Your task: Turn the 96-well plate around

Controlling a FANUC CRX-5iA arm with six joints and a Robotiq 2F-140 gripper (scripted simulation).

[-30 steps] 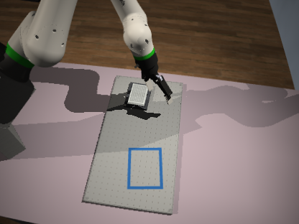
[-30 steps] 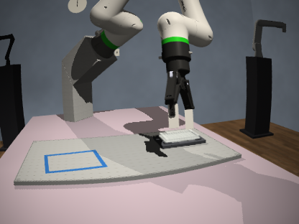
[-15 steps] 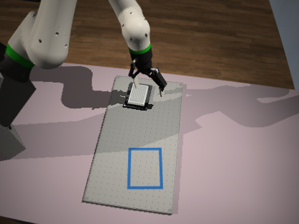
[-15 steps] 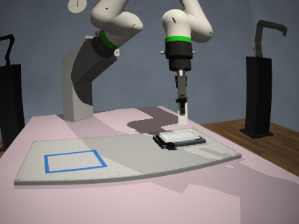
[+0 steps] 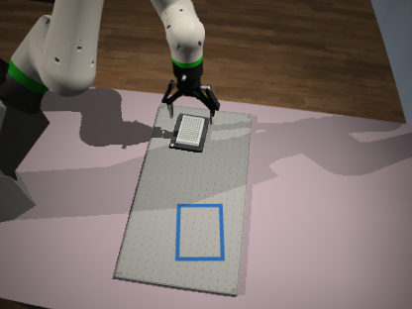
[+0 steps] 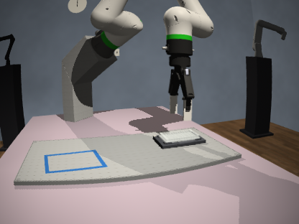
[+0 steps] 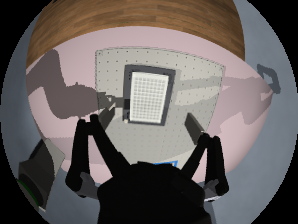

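My hand is 80 mm above the white 96-well plate and 10 mm past it. Round my hand: dark plate nest N1: 90 mm below, 10 mm behind.
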